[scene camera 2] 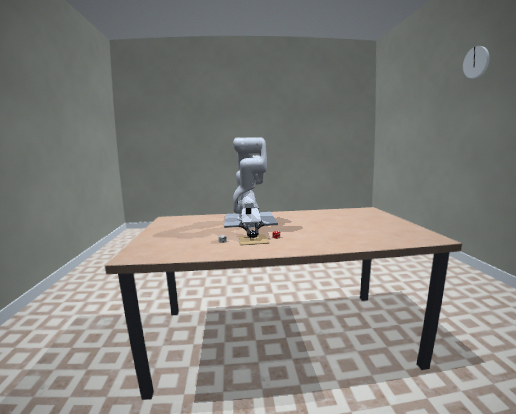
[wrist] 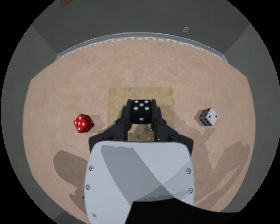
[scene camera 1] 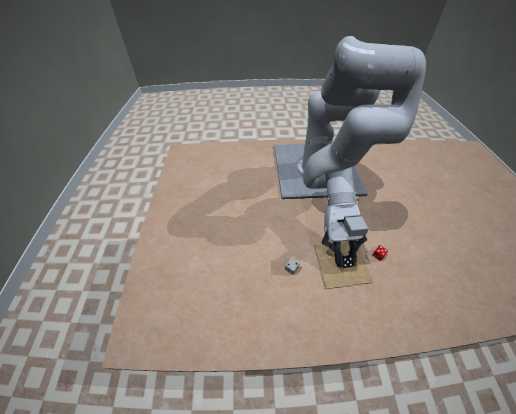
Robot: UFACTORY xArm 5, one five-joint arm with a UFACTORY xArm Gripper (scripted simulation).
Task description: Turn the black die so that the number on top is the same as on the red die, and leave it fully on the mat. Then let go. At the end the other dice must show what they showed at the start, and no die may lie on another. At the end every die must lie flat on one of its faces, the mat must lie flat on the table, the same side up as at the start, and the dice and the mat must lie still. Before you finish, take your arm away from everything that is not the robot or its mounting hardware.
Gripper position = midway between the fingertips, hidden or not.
In view: my gripper (scene camera 1: 346,266) and a tan mat (scene camera 1: 333,276).
The tan mat also shows in the wrist view (wrist: 118,97). My gripper is seen too in the wrist view (wrist: 141,105).
